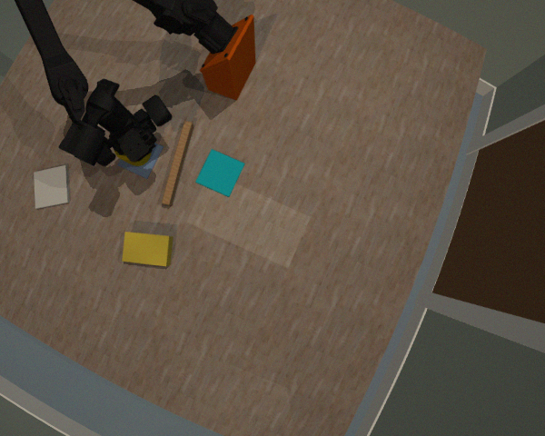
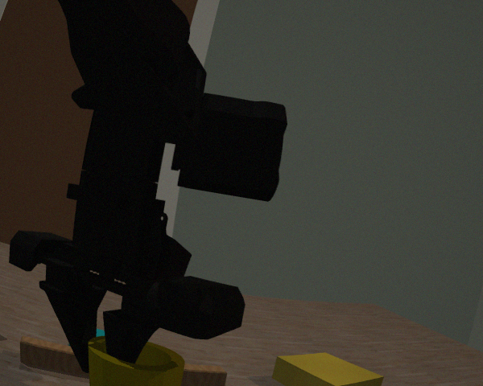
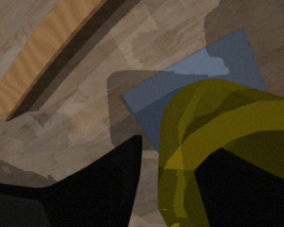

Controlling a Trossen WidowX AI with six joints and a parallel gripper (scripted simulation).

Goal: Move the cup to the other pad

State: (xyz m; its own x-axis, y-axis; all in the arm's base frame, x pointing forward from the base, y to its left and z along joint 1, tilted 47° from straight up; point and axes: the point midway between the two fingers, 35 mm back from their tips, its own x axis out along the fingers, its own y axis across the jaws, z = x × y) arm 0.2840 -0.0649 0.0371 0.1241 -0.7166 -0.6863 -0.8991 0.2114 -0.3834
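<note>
Right now my gripper tip is 2 cm short of the yellow cup and 1 cm to the left of it. The rest, counted from my gripper tip: blue pad 3 cm ahead, 1 cm to the right, 4 cm below; then teal pad 3 cm behind, 19 cm to the left, 4 cm below; then wooden bar 9 cm to the left, 3 cm below.
</note>
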